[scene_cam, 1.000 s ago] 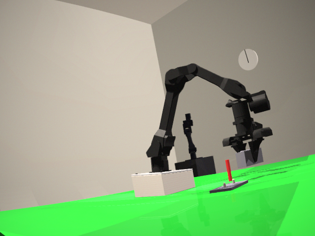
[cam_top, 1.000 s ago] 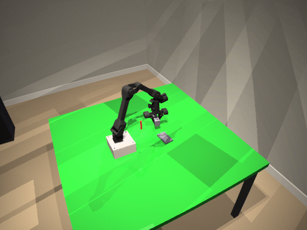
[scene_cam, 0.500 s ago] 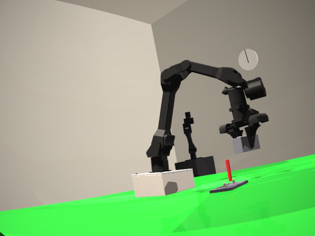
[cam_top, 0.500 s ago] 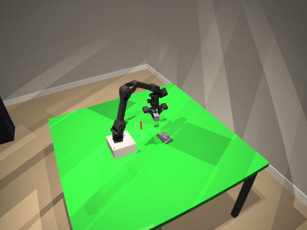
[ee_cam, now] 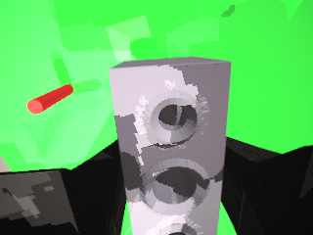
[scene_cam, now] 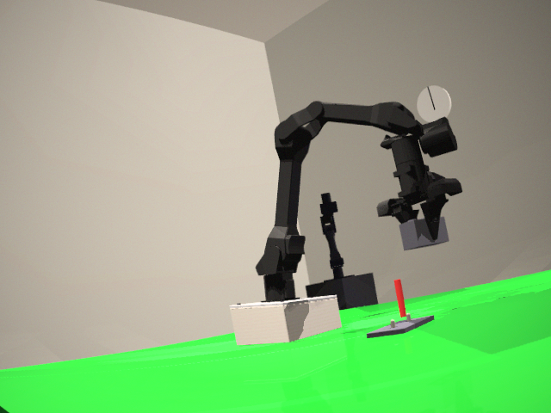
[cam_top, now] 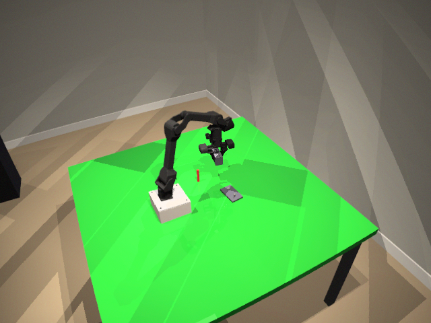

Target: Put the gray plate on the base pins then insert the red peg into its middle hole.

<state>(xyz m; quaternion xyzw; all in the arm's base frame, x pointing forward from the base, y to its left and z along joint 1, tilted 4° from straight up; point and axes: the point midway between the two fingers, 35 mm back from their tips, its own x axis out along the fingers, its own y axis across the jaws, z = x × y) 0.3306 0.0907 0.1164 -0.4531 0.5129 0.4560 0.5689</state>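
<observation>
Now: gripper tip 150 mm to the left of the base, 130 mm above it and 10 mm short of it. From my gripper tip the other things lie so: gray plate: 30 mm above; red peg: 110 mm behind, 100 mm below, 30 mm to the left.
</observation>
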